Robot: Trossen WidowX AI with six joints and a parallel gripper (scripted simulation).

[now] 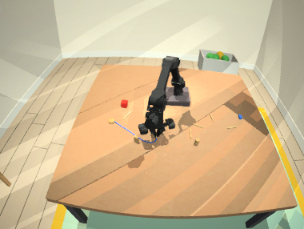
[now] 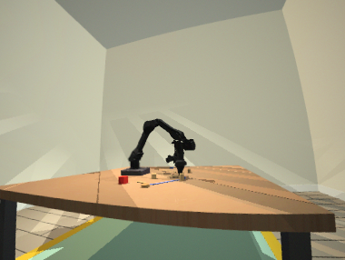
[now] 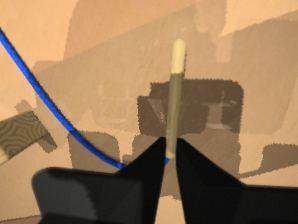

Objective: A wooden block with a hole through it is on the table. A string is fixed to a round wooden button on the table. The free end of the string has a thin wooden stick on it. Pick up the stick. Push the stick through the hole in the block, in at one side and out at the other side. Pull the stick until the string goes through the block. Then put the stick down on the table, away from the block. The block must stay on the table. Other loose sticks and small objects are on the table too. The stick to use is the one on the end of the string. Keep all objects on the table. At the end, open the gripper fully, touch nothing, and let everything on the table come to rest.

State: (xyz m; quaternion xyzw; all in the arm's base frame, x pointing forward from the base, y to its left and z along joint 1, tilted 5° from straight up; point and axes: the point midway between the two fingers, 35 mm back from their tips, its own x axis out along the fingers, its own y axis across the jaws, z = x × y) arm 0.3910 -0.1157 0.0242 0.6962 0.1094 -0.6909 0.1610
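My gripper tip is now 150 mm past the wooden block, 60 mm to the left of it and 10 mm below it. The rest, counted from my gripper tip: round wooden button 90 mm behind, 270 mm to the right; thin wooden stick 10 mm behind, 10 mm to the right; red cube 250 mm behind, 230 mm to the right, 10 mm above.
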